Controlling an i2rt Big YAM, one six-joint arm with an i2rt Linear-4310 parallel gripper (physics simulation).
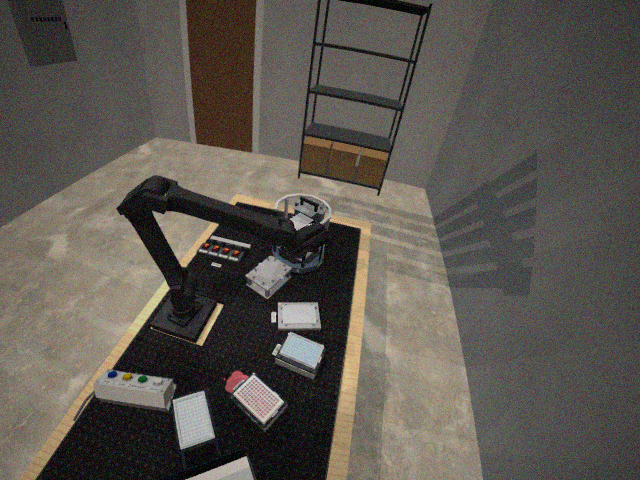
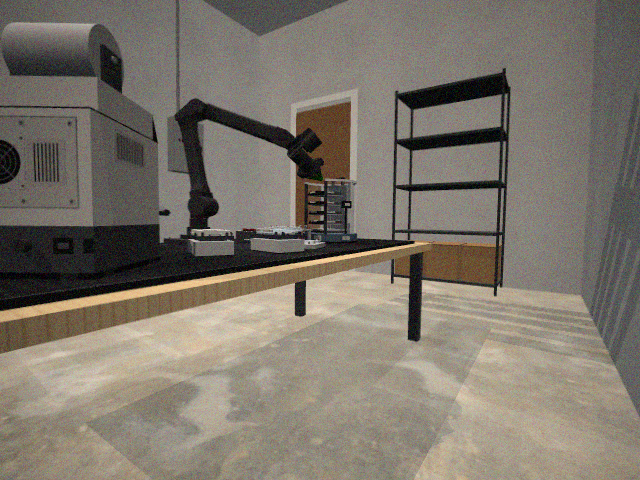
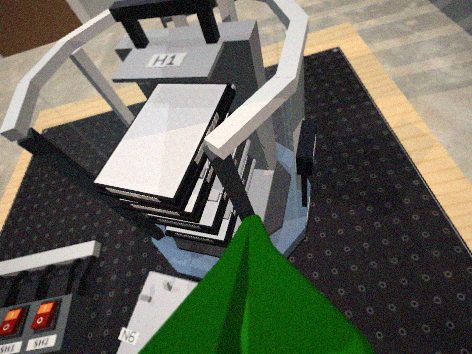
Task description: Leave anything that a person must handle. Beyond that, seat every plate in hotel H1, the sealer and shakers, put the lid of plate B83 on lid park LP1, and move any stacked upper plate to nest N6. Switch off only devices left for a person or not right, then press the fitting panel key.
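Frame: origin at the arm's base, x right, y ahead, z up, level; metres.
Seen in the pictures: gripper, fingertip midpoint: [image 2: 322, 179] [image 3: 254, 225]; arm's base, origin of the base link: [image 1: 185, 312].
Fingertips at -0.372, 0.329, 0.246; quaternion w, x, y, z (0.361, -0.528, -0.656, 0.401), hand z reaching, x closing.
Pixels of each thing's middle, then the offset from my fingertips to it, as dx, dy, dz.
- plate hotel H1, body centre: [image 3: 203, 152] [image 1: 301, 232] [image 2: 330, 209] -0.142, -0.082, -0.118
- top shelf, body centre: [image 3: 168, 135] [image 1: 298, 223] [image 2: 324, 193] -0.107, -0.087, -0.047
- Nest N6, body centre: [image 2: 289, 234] [image 1: 269, 275] +0.065, -0.129, -0.226
- white lidded plate, body centre: [image 1: 299, 314] +0.178, +0.061, -0.244
- light blue plate, body centre: [image 2: 278, 230] [image 1: 302, 349] +0.336, +0.136, -0.198
- pink plate, body centre: [image 2: 209, 232] [image 1: 258, 398] +0.538, +0.082, -0.202
- white plate, body centre: [image 1: 192, 418] +0.680, -0.032, -0.137
- switch panel with red rockers, body centre: [image 3: 17, 300] [image 1: 224, 248] [image 2: 262, 234] +0.007, -0.401, -0.238
- large sealer machine, body centre: [image 2: 74, 151] +0.861, +0.158, -0.036
My gripper [image 3: 254, 225] [image 2: 312, 170] is shut with nothing between its green fingers. It hangs high over the near side of plate hotel H1 [image 3: 293, 64] [image 1: 322, 203] [image 2: 339, 207], a tower of shelves on a blue base inside a white ring. The top shelf [image 3: 164, 137] shows a bare white face. Nest N6 [image 3: 152, 300] [image 1: 268, 276] stands just in front of the hotel. Down the mat lie a white lidded plate [image 1: 298, 314], a light blue plate [image 1: 301, 350] on top of another, a pink plate [image 1: 257, 398] with a red tab, and a white plate [image 1: 191, 419].
A switch panel with red rockers [image 1: 222, 250] [image 3: 26, 319] sits left of the nest. A key box with blue, yellow, green and white buttons [image 1: 133, 388] is at the front left. A large sealer machine [image 2: 77, 154] fills the near end. A black shelf rack [image 1: 356, 96] [image 2: 454, 90] stands beyond the table.
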